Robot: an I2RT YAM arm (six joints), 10 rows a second.
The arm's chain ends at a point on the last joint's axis. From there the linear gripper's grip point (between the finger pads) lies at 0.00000 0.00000 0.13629 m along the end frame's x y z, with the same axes.
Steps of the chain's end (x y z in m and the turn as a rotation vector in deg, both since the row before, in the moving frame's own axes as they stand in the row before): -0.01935 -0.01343 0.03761 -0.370 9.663 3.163; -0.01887 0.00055 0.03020 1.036 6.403 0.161; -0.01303 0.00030 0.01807 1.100 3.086 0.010; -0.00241 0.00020 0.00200 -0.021 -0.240 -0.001; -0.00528 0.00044 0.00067 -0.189 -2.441 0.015
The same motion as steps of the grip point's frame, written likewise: 0.00349 -0.01192 0.03567 -0.370 9.663 3.163; -0.00367 -0.00189 0.02933 1.036 6.403 0.161; -0.00569 -0.00231 0.01785 1.100 3.086 0.010; -0.00298 0.00025 0.00200 -0.021 -0.240 -0.001; -0.01108 0.00089 0.00055 -0.189 -2.441 0.015
